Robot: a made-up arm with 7 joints.
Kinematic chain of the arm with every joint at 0, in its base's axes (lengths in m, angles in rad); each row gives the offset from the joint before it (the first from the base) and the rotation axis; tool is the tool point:
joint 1: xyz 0 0 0.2 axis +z
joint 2: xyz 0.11 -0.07 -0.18 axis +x
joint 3: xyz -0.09 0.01 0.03 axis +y
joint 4: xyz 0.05 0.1 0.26 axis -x
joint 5: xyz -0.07 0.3 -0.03 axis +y
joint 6: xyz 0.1 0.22 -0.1 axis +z
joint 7: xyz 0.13 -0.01 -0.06 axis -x
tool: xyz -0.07 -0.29 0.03
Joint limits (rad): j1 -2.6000..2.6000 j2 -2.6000..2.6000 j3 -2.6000..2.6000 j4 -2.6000..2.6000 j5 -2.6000..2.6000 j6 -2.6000..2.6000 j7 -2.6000..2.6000
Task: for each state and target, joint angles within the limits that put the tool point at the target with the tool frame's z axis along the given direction. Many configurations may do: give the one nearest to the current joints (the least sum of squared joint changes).
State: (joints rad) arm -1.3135 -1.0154 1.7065 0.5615 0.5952 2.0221 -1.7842
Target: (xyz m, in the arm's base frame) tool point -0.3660 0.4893 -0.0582 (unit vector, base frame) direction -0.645 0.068 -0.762
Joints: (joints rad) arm -0.0516 -0.7239 1.5675 0.5257 0.8368 2.5011 -1.3621
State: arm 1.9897 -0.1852 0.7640 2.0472 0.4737 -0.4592 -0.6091
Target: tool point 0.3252 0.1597 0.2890 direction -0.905 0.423 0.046
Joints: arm 2.2776 -0.6096 0.4892 1.6907 0.7990 0.4095 -0.8718
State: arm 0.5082 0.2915 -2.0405 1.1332 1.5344 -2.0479 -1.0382
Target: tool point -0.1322 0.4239 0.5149 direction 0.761 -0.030 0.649
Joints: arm 0.8423 1.2268 -1.6373 1.0986 2.1872 -2.4692 -1.0120
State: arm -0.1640 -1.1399 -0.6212 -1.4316 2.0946 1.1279 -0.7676
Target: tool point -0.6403 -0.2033 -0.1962 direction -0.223 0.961 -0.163
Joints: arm 0.3677 -1.0532 -1.1462 -1.7551 2.3370 0.6562 0.0930
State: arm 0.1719 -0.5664 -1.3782 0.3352 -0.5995 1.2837 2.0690
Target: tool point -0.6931 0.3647 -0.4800 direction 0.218 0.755 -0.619
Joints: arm 0.1413 -0.8402 -1.5267 -0.5301 -0.6622 0.4980 2.3085
